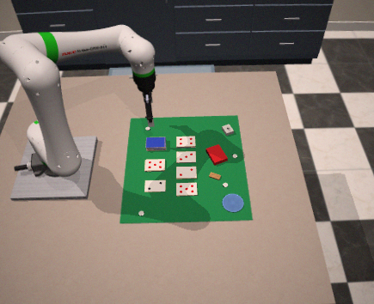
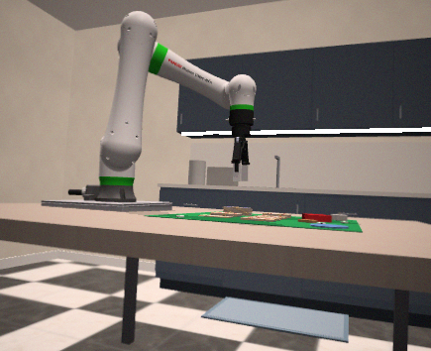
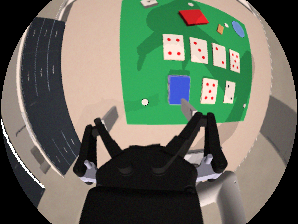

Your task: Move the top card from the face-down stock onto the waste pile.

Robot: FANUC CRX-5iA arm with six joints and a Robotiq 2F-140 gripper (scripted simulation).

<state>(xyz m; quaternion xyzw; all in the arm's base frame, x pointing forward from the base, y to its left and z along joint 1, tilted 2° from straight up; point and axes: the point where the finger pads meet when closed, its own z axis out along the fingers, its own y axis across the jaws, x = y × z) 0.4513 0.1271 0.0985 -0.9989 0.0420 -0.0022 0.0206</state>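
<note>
Right now my hand is 90 mm to the left of the card and 110 mm above it. Also, from my hand: grey block: 360 mm ahead, 70 mm to the right, 120 mm below; then red block: 270 mm ahead, 210 mm to the right, 120 mm below.
</note>
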